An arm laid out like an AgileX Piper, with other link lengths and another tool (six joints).
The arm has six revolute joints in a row. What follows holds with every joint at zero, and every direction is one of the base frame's.
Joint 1 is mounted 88.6 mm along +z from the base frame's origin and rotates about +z.
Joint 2 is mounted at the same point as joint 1 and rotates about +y.
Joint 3 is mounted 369.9 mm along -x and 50.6 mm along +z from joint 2 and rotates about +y.
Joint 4 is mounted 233.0 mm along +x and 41.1 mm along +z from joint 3 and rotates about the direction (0.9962, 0, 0.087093).
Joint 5 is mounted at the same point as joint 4 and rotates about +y.
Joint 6 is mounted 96.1 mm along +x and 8.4 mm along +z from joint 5 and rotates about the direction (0.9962, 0, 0.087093).
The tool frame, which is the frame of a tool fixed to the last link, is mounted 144.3 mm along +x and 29.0 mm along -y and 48.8 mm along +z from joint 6; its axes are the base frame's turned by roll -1.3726, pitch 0.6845 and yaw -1.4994 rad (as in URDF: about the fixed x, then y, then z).
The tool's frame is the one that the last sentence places.
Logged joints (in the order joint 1, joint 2, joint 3, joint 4, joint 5, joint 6), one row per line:
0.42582 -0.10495 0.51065 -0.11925 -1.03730 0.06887
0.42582 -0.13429 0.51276 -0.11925 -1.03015 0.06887
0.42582 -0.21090 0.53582 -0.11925 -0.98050 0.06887
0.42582 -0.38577 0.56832 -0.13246 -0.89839 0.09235
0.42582 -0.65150 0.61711 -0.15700 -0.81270 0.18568
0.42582 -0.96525 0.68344 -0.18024 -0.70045 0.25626
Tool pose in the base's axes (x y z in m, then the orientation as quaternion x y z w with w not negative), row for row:
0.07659 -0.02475 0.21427 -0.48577 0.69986 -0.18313 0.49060
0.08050 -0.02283 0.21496 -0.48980 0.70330 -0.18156 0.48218
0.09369 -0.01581 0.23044 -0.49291 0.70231 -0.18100 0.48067
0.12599 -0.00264 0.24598 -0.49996 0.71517 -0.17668 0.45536
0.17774 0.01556 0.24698 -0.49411 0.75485 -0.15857 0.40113
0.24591 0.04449 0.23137 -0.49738 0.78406 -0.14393 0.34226
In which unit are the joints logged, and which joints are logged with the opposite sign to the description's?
The joints are logged in radians. Opposite sign: joint 2, joint 3, joint 5.
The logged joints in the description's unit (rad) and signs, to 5 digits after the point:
0.42582 0.10495 -0.51065 -0.11925 1.03730 0.06887
0.42582 0.13429 -0.51276 -0.11925 1.03015 0.06887
0.42582 0.21090 -0.53582 -0.11925 0.98050 0.06887
0.42582 0.38577 -0.56832 -0.13246 0.89839 0.09235
0.42582 0.65150 -0.61711 -0.15700 0.81270 0.18568
0.42582 0.96525 -0.68344 -0.18024 0.70045 0.25626

